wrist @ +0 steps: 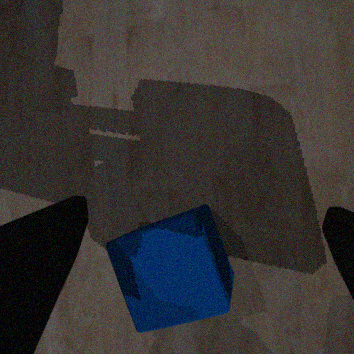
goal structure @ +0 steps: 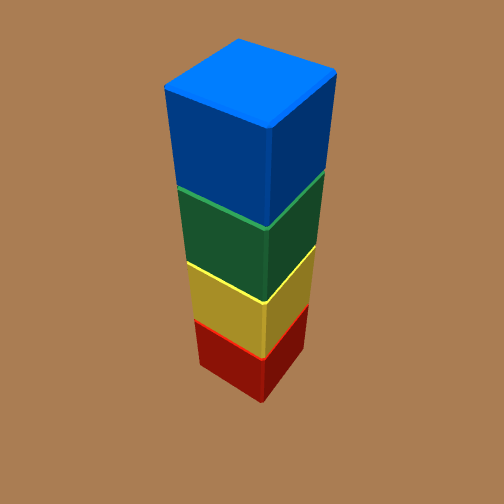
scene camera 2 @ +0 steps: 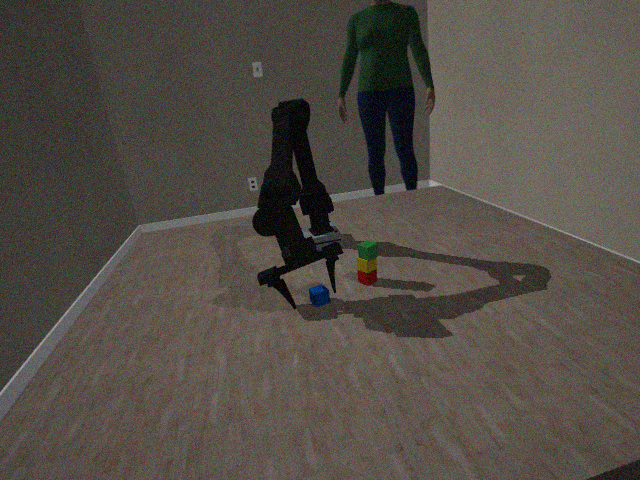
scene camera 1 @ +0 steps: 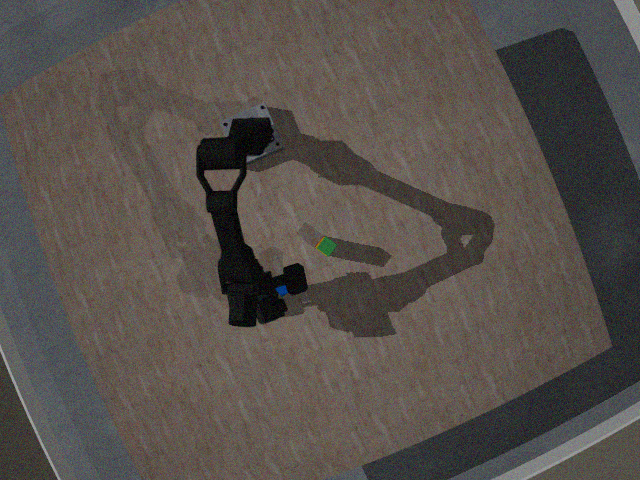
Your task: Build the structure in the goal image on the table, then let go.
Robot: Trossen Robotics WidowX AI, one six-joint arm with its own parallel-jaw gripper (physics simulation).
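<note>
A blue cube [scene camera 1: 281,290] [scene camera 2: 319,295] [wrist: 175,272] sits on the wooden surface. My gripper [scene camera 2: 315,300] [wrist: 208,213] is open, with its fingers wide apart on either side of the blue cube and a gap on both sides; the cube looks turned relative to the fingers in the wrist view. In scene camera 2 a stack stands upright to the right of the gripper: a red cube [scene camera 2: 367,277] at the bottom, a yellow cube [scene camera 2: 367,264] on it, and a green cube [scene camera 1: 326,246] [scene camera 2: 367,250] on top. The stack does not show in the wrist view.
The arm's metal base plate [scene camera 1: 262,107] [scene camera 2: 325,238] stands behind the gripper in scene camera 2. Dark arm shadows lie across the wooden surface [scene camera 1: 361,403] [scene camera 2: 258,392]. A person in a green top [scene camera 2: 385,49] stands by the far wall.
</note>
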